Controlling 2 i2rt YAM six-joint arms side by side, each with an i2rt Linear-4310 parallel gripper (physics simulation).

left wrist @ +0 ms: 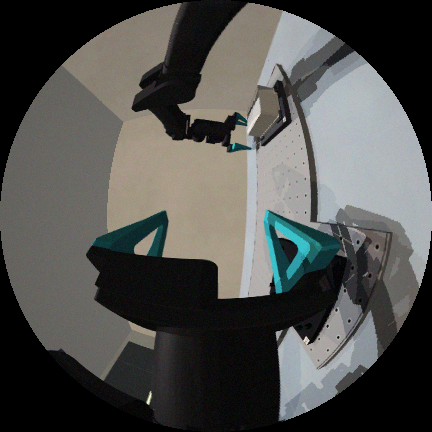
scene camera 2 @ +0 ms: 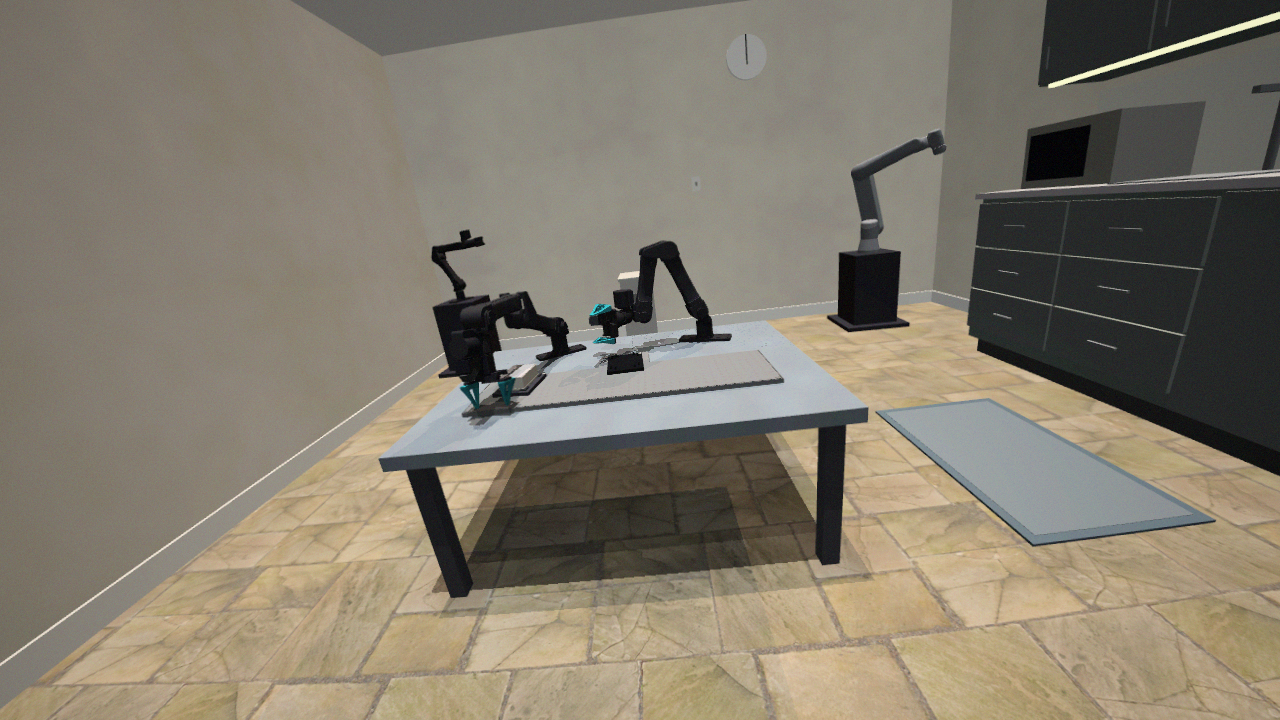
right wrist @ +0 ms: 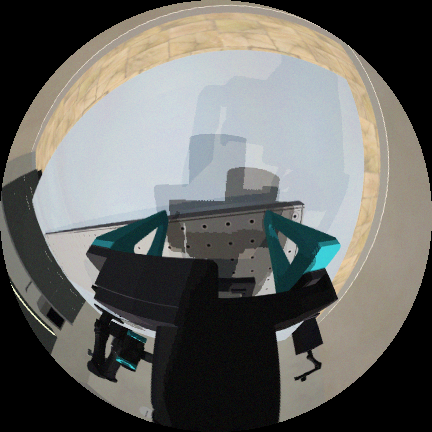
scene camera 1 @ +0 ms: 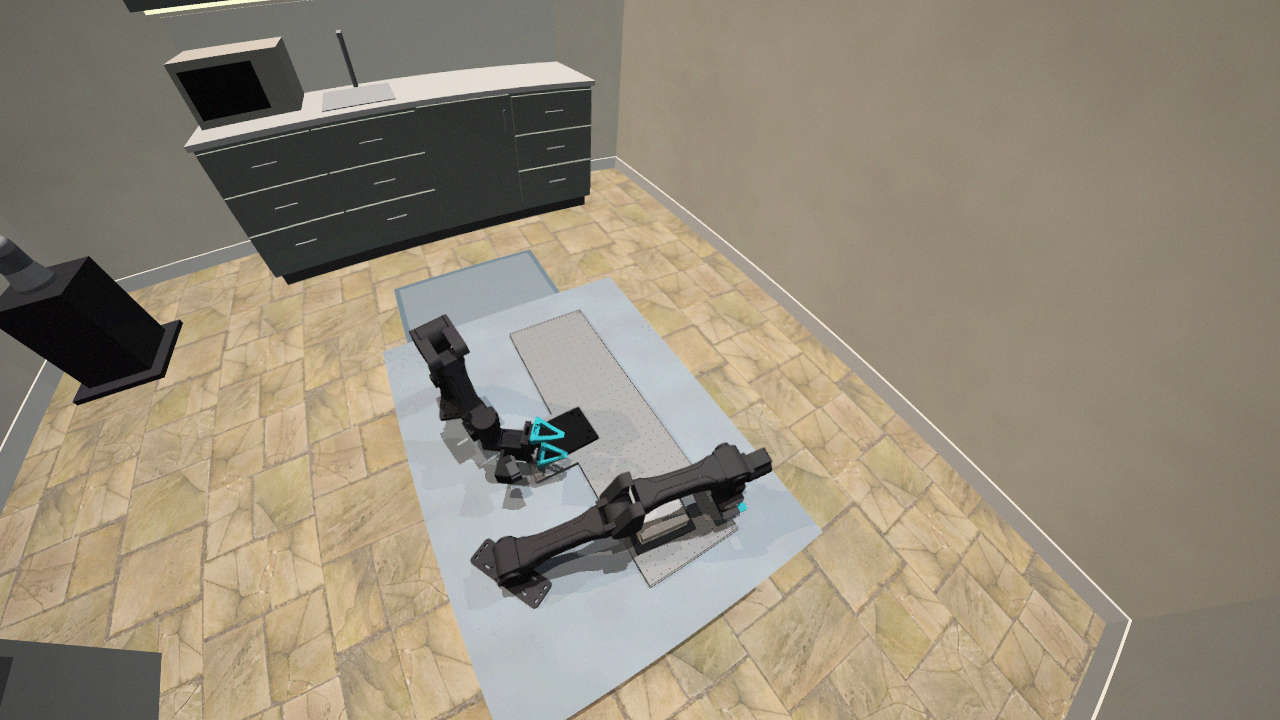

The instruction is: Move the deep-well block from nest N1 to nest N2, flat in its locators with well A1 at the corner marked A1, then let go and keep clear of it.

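Pixels of known places: left gripper, fingertip midpoint: (left wrist: 215,215) (scene camera 2: 592,329) (right wrist: 129,348) (scene camera 1: 566,445); right gripper, fingertip midpoint: (left wrist: 251,136) (scene camera 2: 492,407) (right wrist: 215,215) (scene camera 1: 719,495); left arm's base, link origin: (scene camera 2: 705,339) (right wrist: 107,312); right arm's base, link origin: (scene camera 2: 561,353) (scene camera 1: 510,573).
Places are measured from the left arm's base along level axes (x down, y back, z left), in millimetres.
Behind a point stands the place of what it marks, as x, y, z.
Note:
The deep-well block (scene camera 1: 663,528) {-66, -524, -549} (scene camera 2: 525,377) {-56, -556, -464} (left wrist: 263,113) {-58, -462, -483}, beige, sits in a black nest (scene camera 2: 539,384) (left wrist: 285,107), partly hidden by the right arm in scene camera 1. The other black nest (scene camera 1: 578,428) {-25, -370, -210} (scene camera 2: 624,362) {-25, -336, -217} (left wrist: 310,327) {-25, -248, -213} holds no block. Nest labels and the A1 marks are too small to read. My left gripper (scene camera 1: 563,444) {-143, -327, -321} (scene camera 2: 593,328) {-143, -327, -321} (left wrist: 215,215) {-143, -327, -321} is open and empty, above and beside the empty nest. My right gripper (scene camera 2: 492,408) {-24, -704, -488} (left wrist: 251,136) {-24, -704, -488} (right wrist: 215,215) {-24, -704, -488} is open and empty, pointing down beyond the block, over the plate's end and apart from the block.
A perforated grey plate (scene camera 1: 572,349) {-13, -396, 105} (scene camera 2: 733,371) {-13, -393, 154} (right wrist: 228,235) {-13, -677, -506} bears both nests on the pale blue table (scene camera 1: 447,662) (scene camera 2: 805,394) {0, -528, 353} (right wrist: 125,125) {0, -790, -363}. The right arm (scene camera 1: 572,528) {-204, -313, -545} reaches across the plate near the block. A small perforated extension juts out beside the empty nest.

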